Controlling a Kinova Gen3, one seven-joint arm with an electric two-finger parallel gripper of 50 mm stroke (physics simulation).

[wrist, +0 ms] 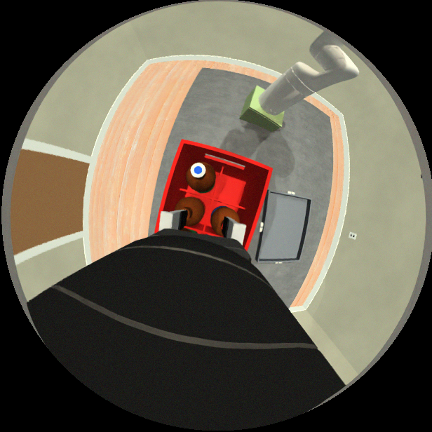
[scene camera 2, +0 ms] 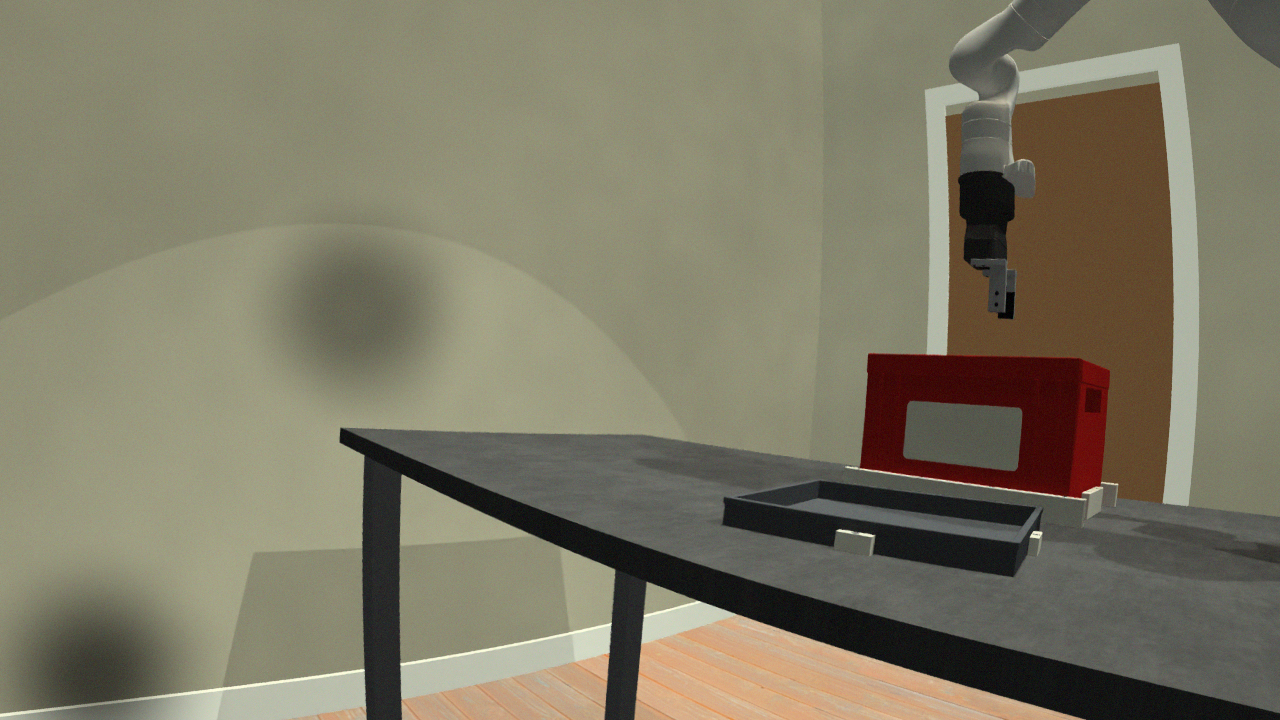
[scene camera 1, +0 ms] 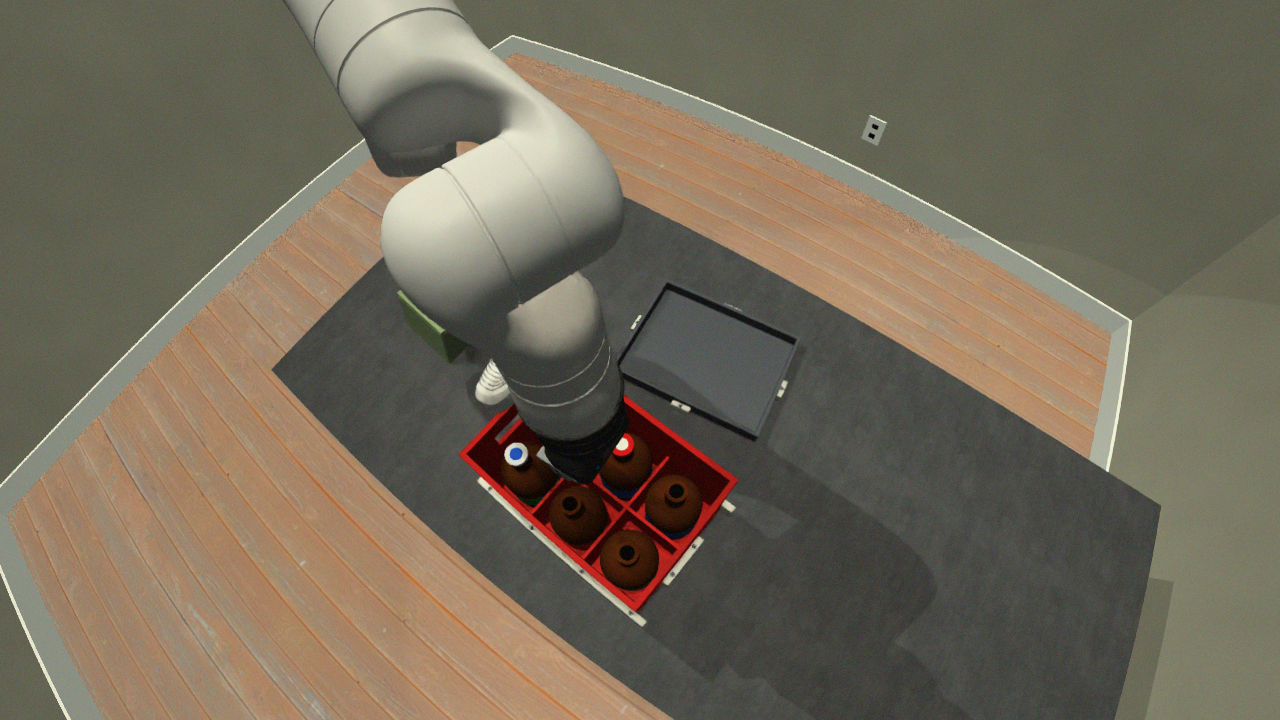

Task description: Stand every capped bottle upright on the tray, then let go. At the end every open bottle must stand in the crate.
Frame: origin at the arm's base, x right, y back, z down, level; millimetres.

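Where they show: gripper, fingertip midpoint: (scene camera 2: 1001, 315).
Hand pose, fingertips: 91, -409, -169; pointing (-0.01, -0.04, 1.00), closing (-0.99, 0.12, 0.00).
Things, the pixels of their centre, and the offset from my fingertips, as dx, dy, dz.
- red crate, body centre: (scene camera 2: 987, 431) (scene camera 1: 600, 486) -3, -10, +147
- bottle with a white-and-blue cap, body centre: (scene camera 1: 529, 470) +40, +79, +149
- bottle with a red-and-white cap, body centre: (scene camera 1: 624, 462) -49, -12, +149
- dark tray, body centre: (scene camera 2: 894, 518) (scene camera 1: 708, 355) -284, +10, +222
The red crate (scene camera 1: 680, 439) (scene camera 2: 1056, 429) (wrist: 227, 155) holds upright brown bottles. One bottle with a white-and-blue cap (scene camera 1: 528, 480) (wrist: 201, 181) stands in an end compartment. A bottle with a red-and-white cap (scene camera 1: 629, 471) stands in a middle compartment. Three open bottles (scene camera 1: 579, 516) (scene camera 1: 674, 506) (scene camera 1: 629, 562) stand in other compartments. My gripper (scene camera 2: 1002, 311) (wrist: 204, 220) is open and empty, above the crate with a clear gap. In scene camera 1 the arm hides much of it. The dark tray (scene camera 1: 716, 358) (scene camera 2: 787, 525) (wrist: 285, 225) beside the crate holds no bottle.
White strips (scene camera 1: 554, 548) and small blocks (scene camera 1: 683, 562) border the crate. Small white blocks (scene camera 1: 681, 406) (scene camera 2: 853, 542) also border the tray. A green block (scene camera 1: 427, 327) (wrist: 262, 115) under another arm (wrist: 285, 95) stands beyond the crate's end. One crate compartment (wrist: 231, 187) shows its bare red floor.
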